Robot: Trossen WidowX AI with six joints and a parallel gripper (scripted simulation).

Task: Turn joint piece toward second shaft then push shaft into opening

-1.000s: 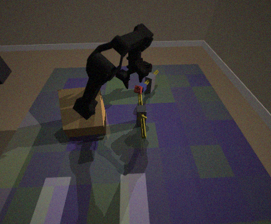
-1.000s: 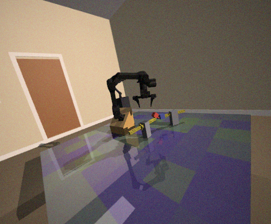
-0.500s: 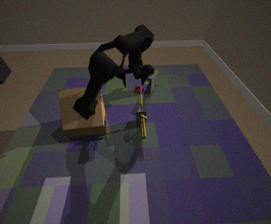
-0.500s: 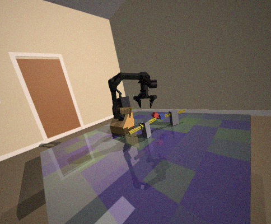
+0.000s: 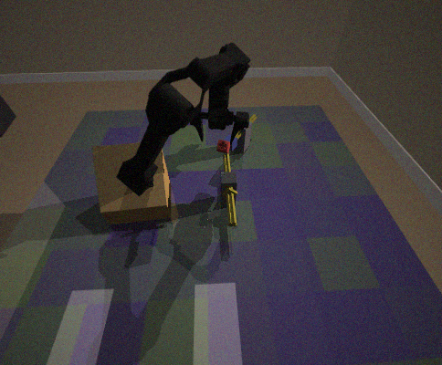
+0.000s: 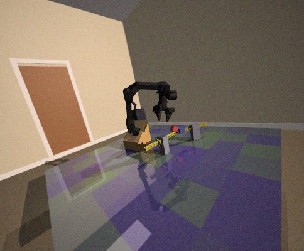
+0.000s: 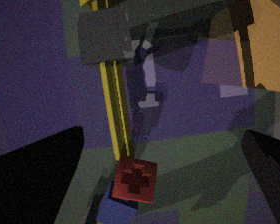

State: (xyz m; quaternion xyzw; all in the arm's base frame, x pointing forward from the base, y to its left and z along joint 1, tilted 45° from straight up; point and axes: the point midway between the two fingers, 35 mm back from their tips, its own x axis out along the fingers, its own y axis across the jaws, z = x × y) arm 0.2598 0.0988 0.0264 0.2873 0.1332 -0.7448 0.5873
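Right now my gripper tip is 40 mm short of the dark red joint piece, 70 mm to the right of it and 80 mm above it.
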